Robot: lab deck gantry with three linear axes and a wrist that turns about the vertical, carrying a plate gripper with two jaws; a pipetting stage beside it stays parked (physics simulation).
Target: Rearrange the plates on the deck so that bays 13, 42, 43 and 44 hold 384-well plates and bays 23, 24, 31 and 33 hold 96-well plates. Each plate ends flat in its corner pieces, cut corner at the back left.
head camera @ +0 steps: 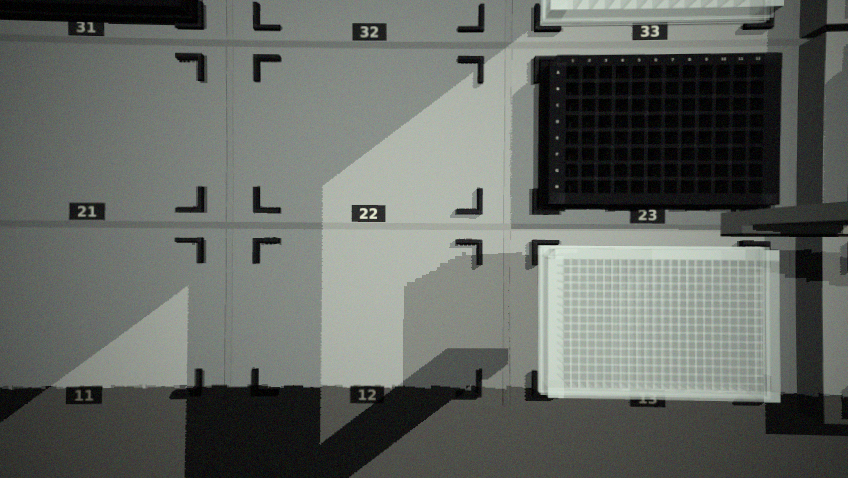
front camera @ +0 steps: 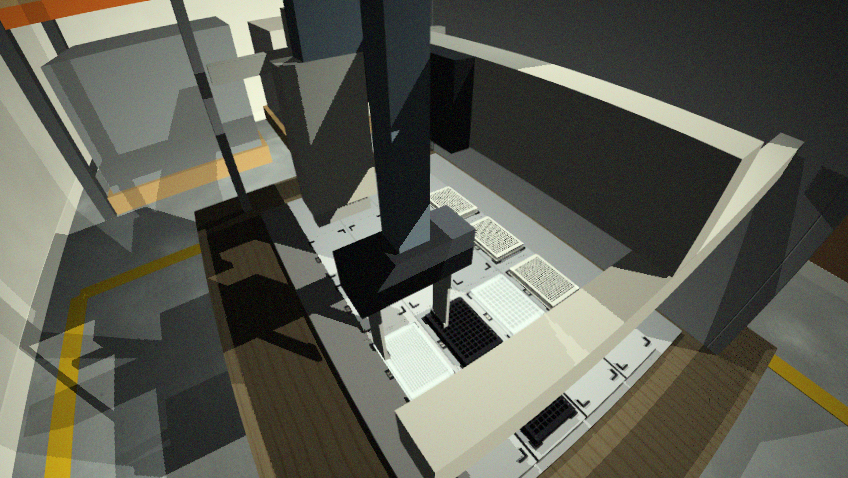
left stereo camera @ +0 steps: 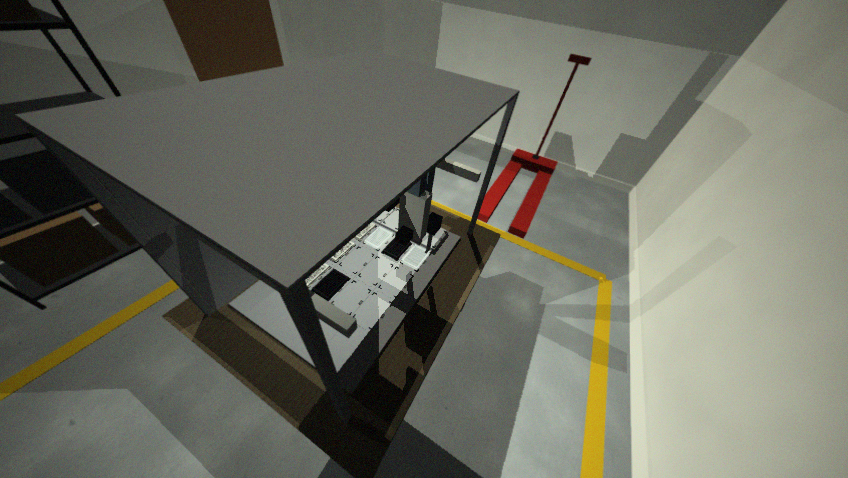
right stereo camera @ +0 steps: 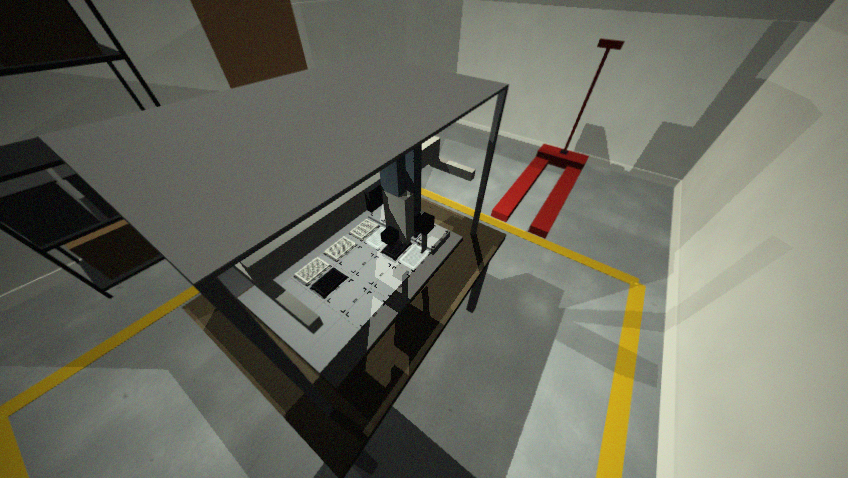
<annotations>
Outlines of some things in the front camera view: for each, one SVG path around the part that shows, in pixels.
My gripper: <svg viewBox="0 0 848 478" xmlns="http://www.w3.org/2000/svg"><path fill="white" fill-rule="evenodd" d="M447 205L430 211L430 240L399 254L384 237L382 231L332 251L341 287L362 319L369 318L374 345L385 361L391 357L386 349L380 310L433 284L433 308L430 310L430 313L442 328L448 326L451 274L472 264L476 229Z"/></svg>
A black 96-well plate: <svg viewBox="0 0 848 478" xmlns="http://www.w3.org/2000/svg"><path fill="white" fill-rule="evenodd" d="M563 395L559 396L537 416L520 428L535 447L576 412L576 409Z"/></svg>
A black 96-well plate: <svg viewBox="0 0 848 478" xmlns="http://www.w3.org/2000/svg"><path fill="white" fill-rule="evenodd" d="M457 297L450 301L447 327L442 328L431 313L426 314L424 320L459 363L466 367L503 343L503 340L462 297Z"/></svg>
</annotations>
